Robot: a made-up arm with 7 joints.
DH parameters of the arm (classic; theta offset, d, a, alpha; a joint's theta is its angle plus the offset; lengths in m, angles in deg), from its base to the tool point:
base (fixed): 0 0 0 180
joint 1: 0 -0.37 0 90
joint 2: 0 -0.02 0 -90
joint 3: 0 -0.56 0 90
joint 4: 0 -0.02 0 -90
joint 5: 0 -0.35 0 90
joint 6: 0 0 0 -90
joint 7: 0 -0.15 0 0
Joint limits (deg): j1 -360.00..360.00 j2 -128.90..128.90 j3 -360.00..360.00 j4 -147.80..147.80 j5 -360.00..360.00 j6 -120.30..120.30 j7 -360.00..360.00
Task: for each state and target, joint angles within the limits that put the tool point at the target. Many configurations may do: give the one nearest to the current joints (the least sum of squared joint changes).
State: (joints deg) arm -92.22 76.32 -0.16 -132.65 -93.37 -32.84 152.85
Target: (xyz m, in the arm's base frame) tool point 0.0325 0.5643 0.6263
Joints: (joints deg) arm -100.80 112.11 -1.07 -109.89 -97.65 -36.96 152.85
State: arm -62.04 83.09 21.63 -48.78 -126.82 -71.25 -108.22
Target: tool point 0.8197 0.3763 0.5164
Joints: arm -31.82 96.88 11.96 -48.51 -123.70 -79.75 -108.22
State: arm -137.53 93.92 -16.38 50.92 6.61 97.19 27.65
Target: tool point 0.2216 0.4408 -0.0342
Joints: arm -85.56 99.77 17.23 73.33 17.33 98.03 27.65
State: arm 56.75 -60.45 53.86 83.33 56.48 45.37 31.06
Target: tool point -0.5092 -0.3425 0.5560
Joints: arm 16.19 -70.95 70.03 98.51 55.79 46.14 31.06
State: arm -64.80 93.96 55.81 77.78 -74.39 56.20 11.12
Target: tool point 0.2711 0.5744 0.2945
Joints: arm -89.73 63.01 52.86 94.57 -69.45 69.88 11.12
